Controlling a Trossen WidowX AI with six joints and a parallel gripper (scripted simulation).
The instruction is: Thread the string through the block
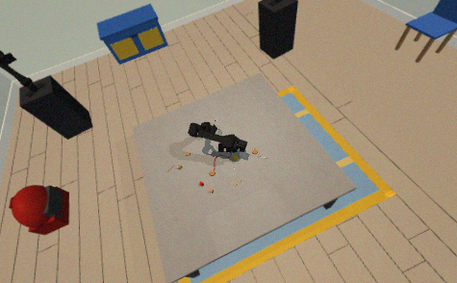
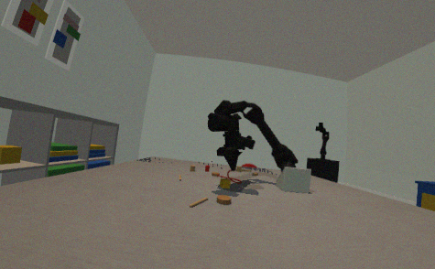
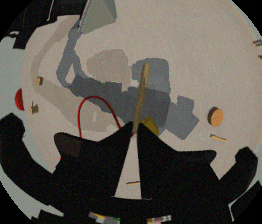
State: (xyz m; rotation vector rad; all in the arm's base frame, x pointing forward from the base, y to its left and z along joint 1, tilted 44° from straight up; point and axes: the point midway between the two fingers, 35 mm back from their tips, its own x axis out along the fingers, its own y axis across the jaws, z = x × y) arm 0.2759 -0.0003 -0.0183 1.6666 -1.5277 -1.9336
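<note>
My gripper tip is 30 mm short of the yellow wooden block, 10 mm to the right of it and 50 mm above it. Round my gripper tip: small red piece (70 mm ahead, 310 mm to the right, 50 mm below).
</note>
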